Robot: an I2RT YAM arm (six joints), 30 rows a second.
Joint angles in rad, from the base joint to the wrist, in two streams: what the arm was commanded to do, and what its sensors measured. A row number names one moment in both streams.
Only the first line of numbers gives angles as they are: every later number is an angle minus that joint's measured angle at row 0.
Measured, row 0:
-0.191 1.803 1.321 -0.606 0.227 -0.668
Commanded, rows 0 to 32:
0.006 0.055 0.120 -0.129 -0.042 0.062
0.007 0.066 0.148 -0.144 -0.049 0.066
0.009 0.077 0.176 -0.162 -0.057 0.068
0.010 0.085 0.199 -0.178 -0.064 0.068
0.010 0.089 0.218 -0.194 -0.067 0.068
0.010 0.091 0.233 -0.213 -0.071 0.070
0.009 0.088 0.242 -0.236 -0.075 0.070
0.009 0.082 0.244 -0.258 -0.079 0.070
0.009 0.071 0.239 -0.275 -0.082 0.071
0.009 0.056 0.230 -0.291 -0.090 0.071
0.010 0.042 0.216 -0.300 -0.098 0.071
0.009 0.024 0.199 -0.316 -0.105 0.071
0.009 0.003 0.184 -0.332 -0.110 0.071
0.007 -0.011 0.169 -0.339 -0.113 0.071
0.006 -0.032 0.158 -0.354 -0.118 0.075
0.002 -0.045 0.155 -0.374 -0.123 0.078
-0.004 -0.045 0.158 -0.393 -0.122 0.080
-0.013 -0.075 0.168 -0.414 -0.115 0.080
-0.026 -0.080 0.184 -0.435 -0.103 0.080
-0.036 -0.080 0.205 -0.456 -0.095 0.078
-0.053 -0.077 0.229 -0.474 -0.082 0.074
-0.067 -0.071 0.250 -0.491 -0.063 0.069
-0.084 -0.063 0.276 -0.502 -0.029 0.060
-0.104 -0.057 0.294 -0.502 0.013 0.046
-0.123 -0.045 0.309 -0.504 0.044 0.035
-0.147 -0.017 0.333 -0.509 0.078 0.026
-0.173 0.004 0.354 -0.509 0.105 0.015
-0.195 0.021 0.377 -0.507 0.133 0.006
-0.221 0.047 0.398 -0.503 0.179 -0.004
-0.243 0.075 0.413 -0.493 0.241 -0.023
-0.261 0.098 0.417 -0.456 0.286 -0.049
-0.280 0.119 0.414 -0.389 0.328 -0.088
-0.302 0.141 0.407 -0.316 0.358 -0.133
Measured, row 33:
-0.258 0.073 0.406 -0.407 0.188 -0.030
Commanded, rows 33 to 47:
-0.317 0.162 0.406 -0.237 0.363 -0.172
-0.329 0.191 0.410 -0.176 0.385 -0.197
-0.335 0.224 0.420 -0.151 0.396 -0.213
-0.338 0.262 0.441 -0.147 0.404 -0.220
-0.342 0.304 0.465 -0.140 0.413 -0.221
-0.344 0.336 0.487 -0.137 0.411 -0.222
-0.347 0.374 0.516 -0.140 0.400 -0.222
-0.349 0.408 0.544 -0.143 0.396 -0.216
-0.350 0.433 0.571 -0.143 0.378 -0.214
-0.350 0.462 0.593 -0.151 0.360 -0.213
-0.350 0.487 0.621 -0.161 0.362 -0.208
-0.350 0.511 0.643 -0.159 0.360 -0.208
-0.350 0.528 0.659 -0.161 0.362 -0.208
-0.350 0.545 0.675 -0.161 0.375 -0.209
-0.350 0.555 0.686 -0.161 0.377 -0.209
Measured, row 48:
-0.354 0.545 0.628 -0.162 0.368 -0.206
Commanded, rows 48 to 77:
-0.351 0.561 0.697 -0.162 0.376 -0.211
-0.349 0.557 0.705 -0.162 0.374 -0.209
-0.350 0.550 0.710 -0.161 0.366 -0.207
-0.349 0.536 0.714 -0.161 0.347 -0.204
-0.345 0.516 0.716 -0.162 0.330 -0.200
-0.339 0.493 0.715 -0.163 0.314 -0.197
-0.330 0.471 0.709 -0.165 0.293 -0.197
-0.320 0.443 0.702 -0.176 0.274 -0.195
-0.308 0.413 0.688 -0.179 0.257 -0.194
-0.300 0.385 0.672 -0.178 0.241 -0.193
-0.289 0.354 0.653 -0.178 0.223 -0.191
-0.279 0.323 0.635 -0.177 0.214 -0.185
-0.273 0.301 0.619 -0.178 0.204 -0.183
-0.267 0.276 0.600 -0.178 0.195 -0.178
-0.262 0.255 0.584 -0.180 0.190 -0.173
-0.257 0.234 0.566 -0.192 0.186 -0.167
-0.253 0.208 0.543 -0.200 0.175 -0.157
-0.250 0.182 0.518 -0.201 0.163 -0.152
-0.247 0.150 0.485 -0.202 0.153 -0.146
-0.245 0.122 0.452 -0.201 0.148 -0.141
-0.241 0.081 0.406 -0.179 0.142 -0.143
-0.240 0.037 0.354 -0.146 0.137 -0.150
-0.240 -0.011 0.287 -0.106 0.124 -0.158
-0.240 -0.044 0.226 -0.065 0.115 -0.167
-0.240 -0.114 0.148 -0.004 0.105 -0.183
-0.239 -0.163 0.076 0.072 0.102 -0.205
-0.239 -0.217 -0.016 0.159 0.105 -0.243
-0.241 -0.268 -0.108 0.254 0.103 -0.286
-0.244 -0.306 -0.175 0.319 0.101 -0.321
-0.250 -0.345 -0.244 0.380 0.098 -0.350
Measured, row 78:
-0.242 -0.247 -0.121 0.147 0.126 -0.250
